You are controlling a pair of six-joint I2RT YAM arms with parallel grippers.
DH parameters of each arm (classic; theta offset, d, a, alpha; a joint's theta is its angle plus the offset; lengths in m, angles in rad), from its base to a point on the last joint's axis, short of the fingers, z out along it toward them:
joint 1: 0 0.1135 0.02 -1.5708
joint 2: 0 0 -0.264 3.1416
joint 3: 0.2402 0 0.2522 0
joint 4: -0.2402 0 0.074 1.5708
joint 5: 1.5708 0 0 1.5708
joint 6: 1.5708 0.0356 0 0
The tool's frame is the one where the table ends.
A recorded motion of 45 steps. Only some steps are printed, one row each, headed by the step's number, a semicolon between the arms.
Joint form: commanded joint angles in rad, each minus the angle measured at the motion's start. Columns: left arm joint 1, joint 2, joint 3, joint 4, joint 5, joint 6; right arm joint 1, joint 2, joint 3, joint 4, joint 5, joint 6.
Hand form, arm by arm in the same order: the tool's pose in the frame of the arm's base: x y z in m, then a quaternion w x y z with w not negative. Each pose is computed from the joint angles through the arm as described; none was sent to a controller.
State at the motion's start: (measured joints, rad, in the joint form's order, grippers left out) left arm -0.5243 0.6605 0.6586 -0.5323 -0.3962 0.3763; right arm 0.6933 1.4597 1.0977 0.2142 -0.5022 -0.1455
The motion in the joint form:
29: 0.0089 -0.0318 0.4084 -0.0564 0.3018 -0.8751; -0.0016 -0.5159 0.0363 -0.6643 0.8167 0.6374
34: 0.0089 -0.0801 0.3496 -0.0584 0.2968 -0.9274; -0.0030 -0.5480 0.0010 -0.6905 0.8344 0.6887
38: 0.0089 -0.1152 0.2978 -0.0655 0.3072 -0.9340; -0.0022 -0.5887 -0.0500 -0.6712 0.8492 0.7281
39: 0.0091 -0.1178 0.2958 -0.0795 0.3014 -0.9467; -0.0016 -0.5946 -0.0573 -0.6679 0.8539 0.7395
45: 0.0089 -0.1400 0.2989 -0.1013 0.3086 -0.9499; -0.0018 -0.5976 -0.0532 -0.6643 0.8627 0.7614
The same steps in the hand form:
29: 0.0983 -0.0518 0.4106 0.58668 -0.02447 0.75762 -0.28501; 0.1599 0.1182 0.4048 0.56888 0.01689 0.78861 0.23279
34: 0.0933 -0.0488 0.3967 0.57593 -0.04573 0.76066 -0.29599; 0.1547 0.1127 0.3960 0.55761 0.04048 0.79574 0.23288
38: 0.0907 -0.0477 0.3830 0.56541 -0.04464 0.76841 -0.29643; 0.1494 0.1079 0.3878 0.55827 0.06100 0.79143 0.24137
39: 0.0901 -0.0472 0.3811 0.56031 -0.05131 0.77221 -0.29516; 0.1486 0.1072 0.3867 0.55826 0.06684 0.79027 0.24362
45: 0.0841 -0.0440 0.3814 0.55958 -0.05023 0.77121 -0.29929; 0.1480 0.1062 0.3890 0.56029 0.07908 0.78581 0.24964

